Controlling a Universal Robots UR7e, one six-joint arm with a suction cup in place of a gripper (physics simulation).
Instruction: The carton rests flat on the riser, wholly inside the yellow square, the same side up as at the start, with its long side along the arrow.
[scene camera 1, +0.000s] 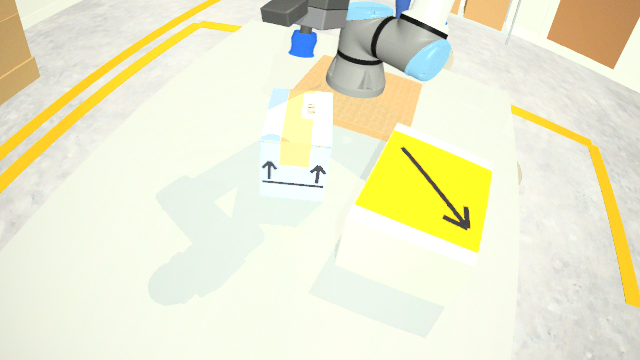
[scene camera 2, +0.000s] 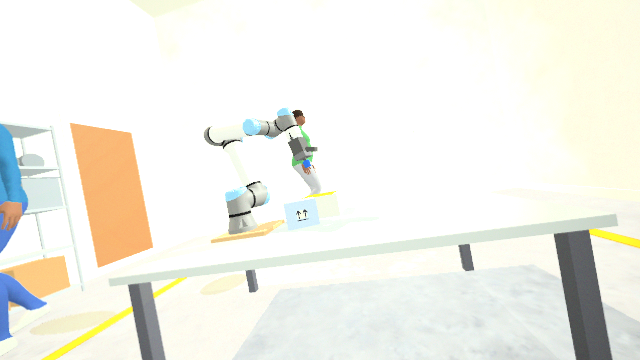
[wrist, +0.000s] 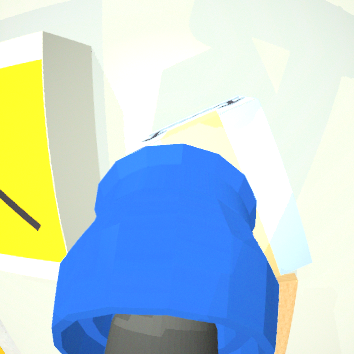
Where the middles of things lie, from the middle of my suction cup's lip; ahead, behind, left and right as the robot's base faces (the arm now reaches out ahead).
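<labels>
Relative to the carton (scene camera 2: 301, 213), my suction cup is 230 mm above it, 70 mm past it and 30 mm to the left of it. There is the riser (scene camera 1: 417, 224) as well, which I find 240 mm below my suction cup, 220 mm to the left of it and 60 mm behind it.
</labels>
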